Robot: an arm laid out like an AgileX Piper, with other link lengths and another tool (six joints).
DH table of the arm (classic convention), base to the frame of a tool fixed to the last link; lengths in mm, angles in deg. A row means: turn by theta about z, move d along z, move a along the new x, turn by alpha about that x. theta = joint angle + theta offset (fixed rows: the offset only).
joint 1: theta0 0  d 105.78  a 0  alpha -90
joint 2: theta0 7.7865  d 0  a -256.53  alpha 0
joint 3: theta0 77.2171  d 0  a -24.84  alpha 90
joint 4: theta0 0  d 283.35  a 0  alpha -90
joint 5: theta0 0  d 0  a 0  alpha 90
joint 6: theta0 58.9  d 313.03  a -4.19  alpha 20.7
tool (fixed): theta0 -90  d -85.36  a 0  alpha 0
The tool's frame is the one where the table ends.
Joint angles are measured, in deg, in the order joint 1, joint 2, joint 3, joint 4, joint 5, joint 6. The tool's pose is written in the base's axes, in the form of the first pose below.
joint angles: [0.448, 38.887, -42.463, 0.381, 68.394, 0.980]
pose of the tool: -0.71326, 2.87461, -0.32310, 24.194, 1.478, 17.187
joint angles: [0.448, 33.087, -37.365, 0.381, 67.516, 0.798]
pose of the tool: -0.70713, 2.84755, -0.33202, 22.822, 1.475, 16.047
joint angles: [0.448, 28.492, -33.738, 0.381, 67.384, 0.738]
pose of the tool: -0.70143, 2.82912, -0.33743, 21.766, 1.470, 15.188
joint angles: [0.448, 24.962, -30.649, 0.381, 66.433, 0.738]
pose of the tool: -0.69241, 2.80630, -0.34333, 21.246, 1.464, 14.467
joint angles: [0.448, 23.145, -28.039, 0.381, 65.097, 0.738]
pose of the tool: -0.68875, 2.79745, -0.34559, 21.088, 1.461, 13.543
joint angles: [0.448, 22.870, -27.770, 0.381, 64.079, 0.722]
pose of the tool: -0.68245, 2.78056, -0.35000, 21.335, 1.462, 13.722
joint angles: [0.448, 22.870, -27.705, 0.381, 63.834, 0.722]
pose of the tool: -0.68127, 2.77761, -0.35073, 21.397, 1.463, 13.741
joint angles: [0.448, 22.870, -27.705, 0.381, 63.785, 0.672]
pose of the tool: -0.68204, 2.77649, -0.35152, 21.411, 1.465, 13.754
